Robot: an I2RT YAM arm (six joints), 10 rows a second.
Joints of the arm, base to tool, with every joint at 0 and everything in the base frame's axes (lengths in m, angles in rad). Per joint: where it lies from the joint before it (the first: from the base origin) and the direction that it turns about. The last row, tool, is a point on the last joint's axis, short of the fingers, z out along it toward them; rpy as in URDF.
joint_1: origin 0 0 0.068 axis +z
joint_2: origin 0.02 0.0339 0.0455 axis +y
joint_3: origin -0.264 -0.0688 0 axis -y
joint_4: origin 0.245 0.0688 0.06 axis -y
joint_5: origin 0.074 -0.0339 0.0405 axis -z
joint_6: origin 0.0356 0 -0.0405 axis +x
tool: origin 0 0 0 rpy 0 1.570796 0
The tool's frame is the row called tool.
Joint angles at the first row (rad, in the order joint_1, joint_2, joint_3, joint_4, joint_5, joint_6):
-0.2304, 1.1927, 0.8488, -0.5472, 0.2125, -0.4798
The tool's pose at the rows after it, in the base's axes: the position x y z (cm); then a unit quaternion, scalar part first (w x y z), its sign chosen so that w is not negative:
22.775, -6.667, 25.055, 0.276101, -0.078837, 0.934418, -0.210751
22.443, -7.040, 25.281, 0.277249, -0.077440, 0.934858, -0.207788
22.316, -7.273, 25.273, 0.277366, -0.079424, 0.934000, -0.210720
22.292, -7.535, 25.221, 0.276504, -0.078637, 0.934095, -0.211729
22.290, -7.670, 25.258, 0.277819, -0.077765, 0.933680, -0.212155
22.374, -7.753, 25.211, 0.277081, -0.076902, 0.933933, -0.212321
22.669, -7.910, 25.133, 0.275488, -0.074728, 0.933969, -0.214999
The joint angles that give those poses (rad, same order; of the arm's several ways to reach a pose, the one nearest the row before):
-0.2547, 1.1701, 0.8437, -0.5595, 0.2020, -0.4953
-0.2764, 1.1592, 0.8460, -0.5701, 0.1832, -0.5074
-0.2880, 1.1554, 0.8422, -0.5652, 0.1795, -0.5225
-0.2996, 1.1577, 0.8414, -0.5612, 0.1750, -0.5309
-0.3056, 1.1581, 0.8421, -0.5579, 0.1714, -0.5342
-0.3079, 1.1632, 0.8435, -0.5553, 0.1714, -0.5345
-0.3095, 1.1778, 0.8491, -0.5467, 0.1777, -0.5337

